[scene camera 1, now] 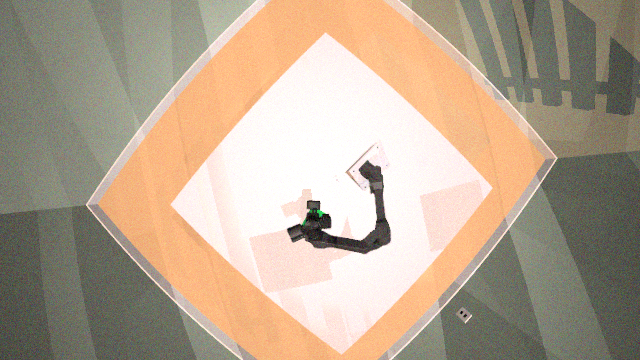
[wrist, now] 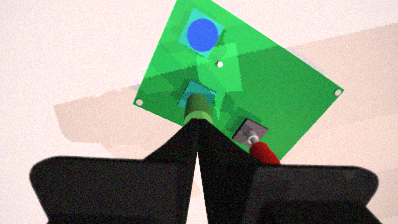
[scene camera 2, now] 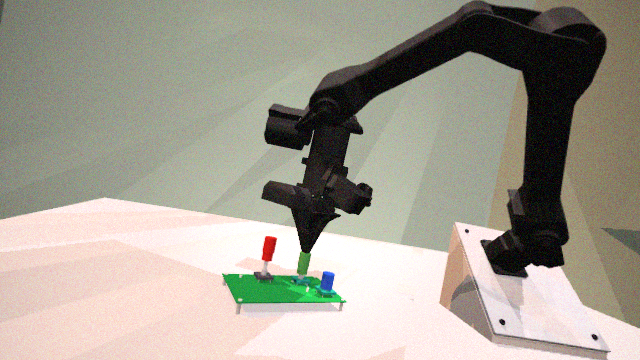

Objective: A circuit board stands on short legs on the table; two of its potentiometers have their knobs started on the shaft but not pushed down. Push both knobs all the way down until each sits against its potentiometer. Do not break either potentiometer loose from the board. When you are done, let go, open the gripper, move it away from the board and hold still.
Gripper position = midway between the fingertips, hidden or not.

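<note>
I can see my gripper (scene camera 2: pixel 305 252) here. The wrist view gives me a sight of the gripper (wrist: pixel 198 125) too.
</note>
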